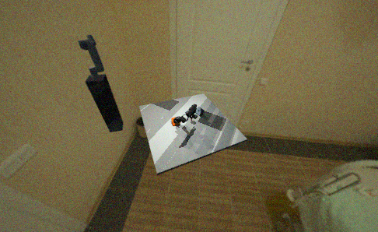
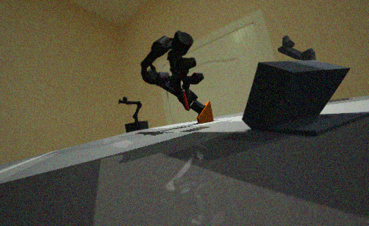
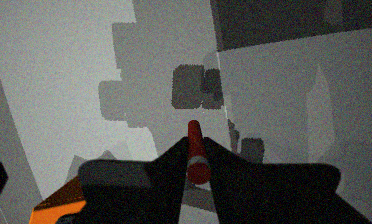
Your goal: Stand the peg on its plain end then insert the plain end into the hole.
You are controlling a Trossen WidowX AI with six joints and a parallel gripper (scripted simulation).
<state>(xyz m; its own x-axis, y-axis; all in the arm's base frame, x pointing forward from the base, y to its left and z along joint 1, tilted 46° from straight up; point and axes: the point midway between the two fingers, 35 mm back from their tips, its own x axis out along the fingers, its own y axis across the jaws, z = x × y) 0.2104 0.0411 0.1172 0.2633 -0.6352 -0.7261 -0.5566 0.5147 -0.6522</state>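
The sloped panel lies 220 mm ahead of my gripper tip, 210 mm to the left of it and 70 mm below it. Also, from my gripper tip: red peg: 20 mm above.
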